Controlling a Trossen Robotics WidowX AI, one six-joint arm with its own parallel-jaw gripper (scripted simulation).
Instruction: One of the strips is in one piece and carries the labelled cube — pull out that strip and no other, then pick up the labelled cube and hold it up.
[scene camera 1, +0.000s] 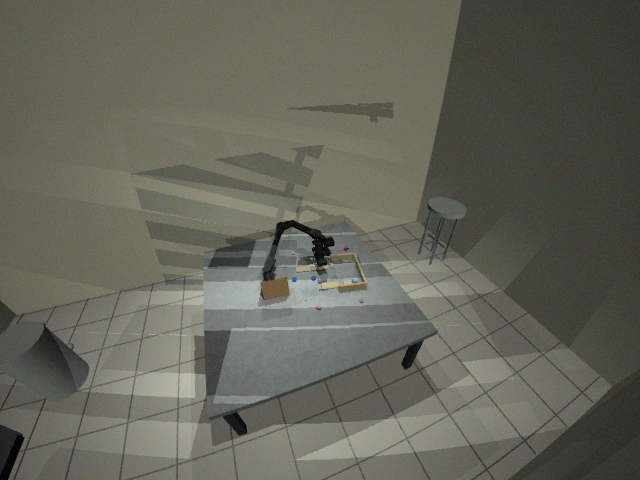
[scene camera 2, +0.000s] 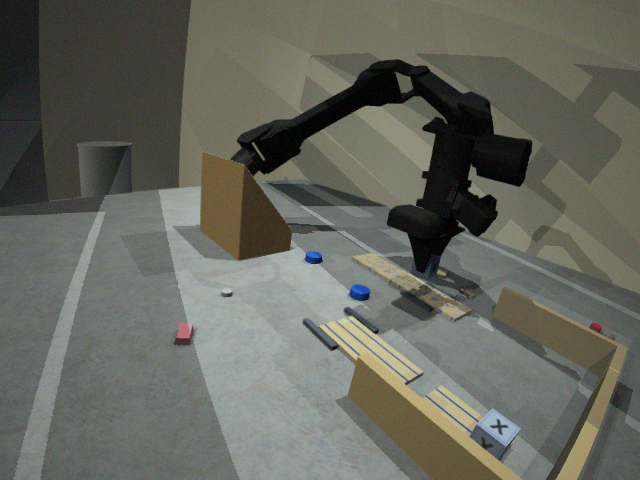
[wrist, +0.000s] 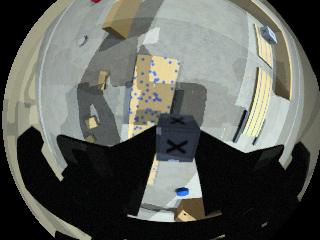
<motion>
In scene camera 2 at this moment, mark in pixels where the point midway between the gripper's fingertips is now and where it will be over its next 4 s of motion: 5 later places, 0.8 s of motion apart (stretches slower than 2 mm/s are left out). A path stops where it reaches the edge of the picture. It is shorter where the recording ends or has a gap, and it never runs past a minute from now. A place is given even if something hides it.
My gripper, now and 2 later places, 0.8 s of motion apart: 425, 269; 373, 253; 373, 232
</motion>
